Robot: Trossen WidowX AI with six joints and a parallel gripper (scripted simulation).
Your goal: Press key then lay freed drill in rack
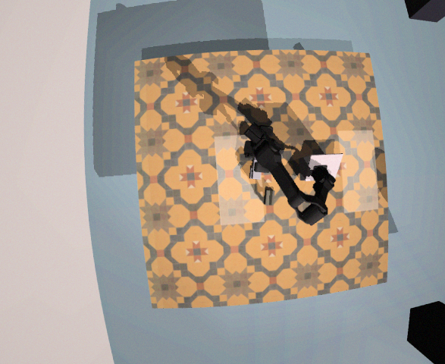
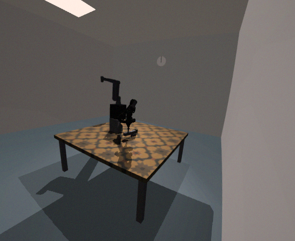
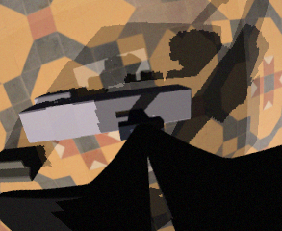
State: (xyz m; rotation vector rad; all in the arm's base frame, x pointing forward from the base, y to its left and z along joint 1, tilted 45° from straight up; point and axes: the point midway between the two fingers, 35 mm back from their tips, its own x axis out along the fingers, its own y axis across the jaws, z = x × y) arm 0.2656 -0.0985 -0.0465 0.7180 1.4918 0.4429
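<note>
The dark key is 30 mm below my gripper tip. Round my gripper tip: pale grey fixture 40 mm to the left, 80 mm below; then drill 50 mm to the left, 70 mm below; then dark rack 50 mm behind, 210 mm to the left, 100 mm below.
</note>
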